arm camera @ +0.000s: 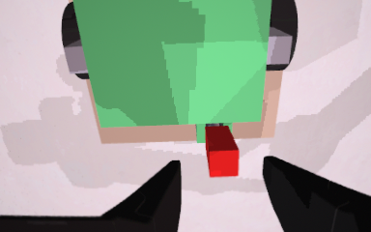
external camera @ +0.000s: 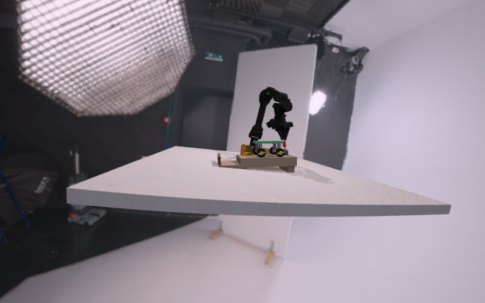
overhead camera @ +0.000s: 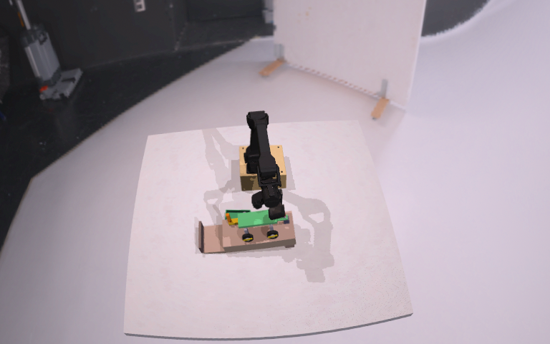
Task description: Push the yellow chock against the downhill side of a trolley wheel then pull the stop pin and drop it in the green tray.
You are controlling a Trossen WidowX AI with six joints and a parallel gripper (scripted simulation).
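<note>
The red-headed stop pin is 40 mm below my gripper tip and 10 mm to the left of it. The rest, counted from my gripper tip: yellow chock (200 mm to the right, 90 mm below, 20 mm behind); then trolley (90 mm to the right, 60 mm below, 20 mm ahead); then ramp (120 mm below, 100 mm to the right, 20 mm ahead).
</note>
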